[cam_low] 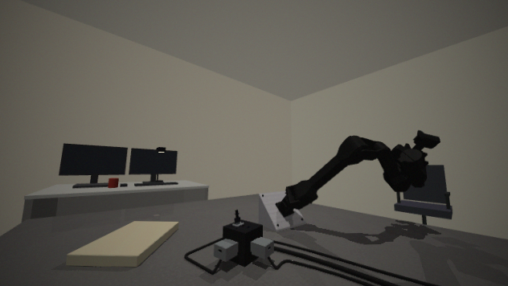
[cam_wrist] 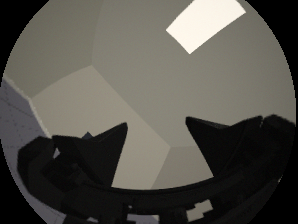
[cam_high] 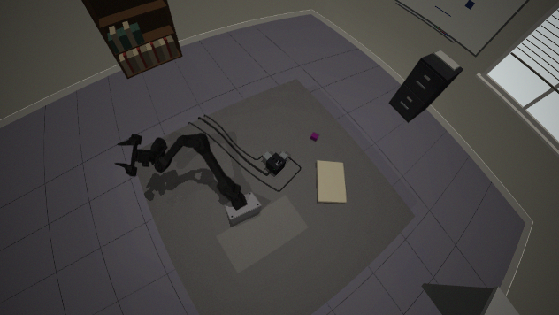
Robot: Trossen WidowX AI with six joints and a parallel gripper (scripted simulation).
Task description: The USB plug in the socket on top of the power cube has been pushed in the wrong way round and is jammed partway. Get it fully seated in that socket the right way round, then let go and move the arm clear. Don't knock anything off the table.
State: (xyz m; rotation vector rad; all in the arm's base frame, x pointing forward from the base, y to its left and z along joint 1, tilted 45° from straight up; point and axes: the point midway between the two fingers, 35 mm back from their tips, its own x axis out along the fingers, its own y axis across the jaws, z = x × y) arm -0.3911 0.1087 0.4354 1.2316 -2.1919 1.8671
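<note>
Now: gripper tip 680 mm short of the dark USB plug, 300 mm to the left of it and 270 mm above it. Also, from my gripper tip: beige slab 890 mm ahead, 530 mm to the right, 350 mm below; then purple block 1000 mm ahead, 350 mm below, 240 mm to the right.
</note>
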